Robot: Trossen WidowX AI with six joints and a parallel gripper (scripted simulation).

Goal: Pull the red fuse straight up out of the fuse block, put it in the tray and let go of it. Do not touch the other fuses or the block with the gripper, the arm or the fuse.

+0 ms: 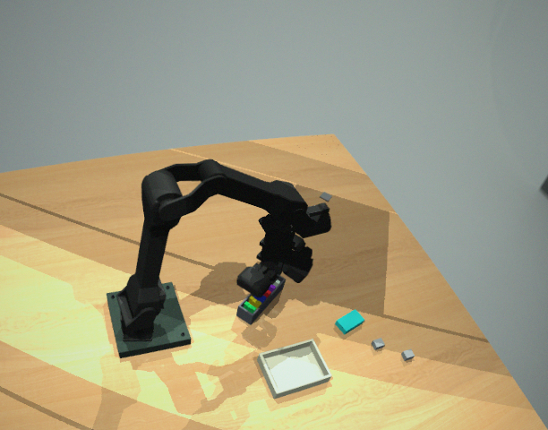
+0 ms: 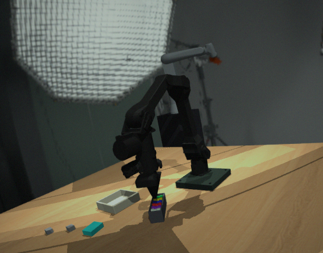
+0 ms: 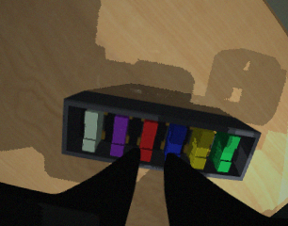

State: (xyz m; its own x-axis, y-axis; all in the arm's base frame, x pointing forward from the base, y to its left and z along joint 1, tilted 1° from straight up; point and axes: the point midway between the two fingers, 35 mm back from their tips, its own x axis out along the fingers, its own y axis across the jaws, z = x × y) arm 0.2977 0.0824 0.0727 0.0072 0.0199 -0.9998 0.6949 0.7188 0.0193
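The red fuse lies 4 cm below my gripper tip. Also, from my gripper tip: yellow fuse 3 cm behind, 3 cm to the right, 4 cm below; then purple fuse 2 cm ahead, 2 cm to the left, 4 cm below; then blue fuse 1 cm behind, 1 cm to the right, 4 cm below.
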